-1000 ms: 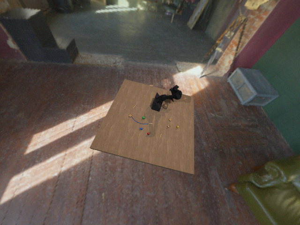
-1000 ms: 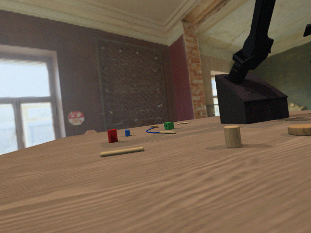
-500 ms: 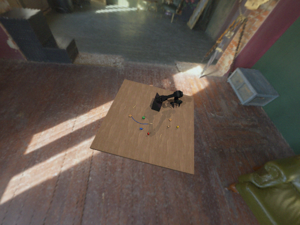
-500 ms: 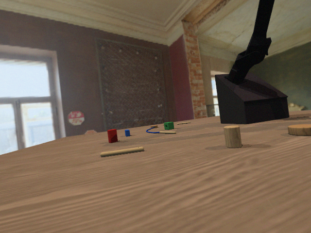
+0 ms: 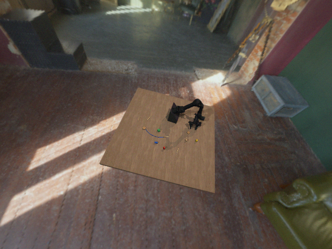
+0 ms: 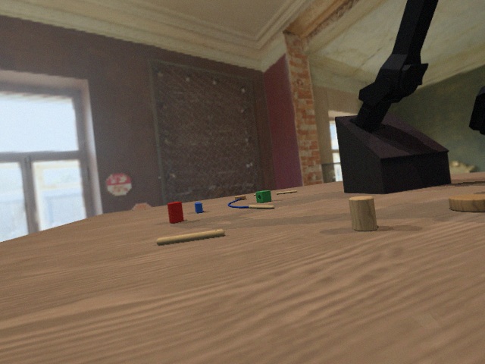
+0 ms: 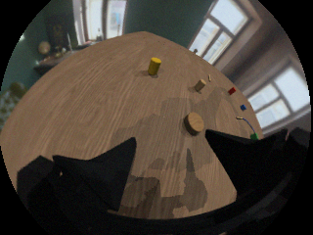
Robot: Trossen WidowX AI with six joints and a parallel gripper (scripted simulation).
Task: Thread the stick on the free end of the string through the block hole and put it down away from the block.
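Right now my gripper tip is 180 mm short of the wooden cylinder, 90 mm to the left of it and 10 mm above it. Round my gripper tip: green block 100 mm ahead, 460 mm to the right, 10 mm below; then blue block 280 mm ahead, 470 mm to the right, 20 mm below; then red block 340 mm ahead, 360 mm to the right, 10 mm below.
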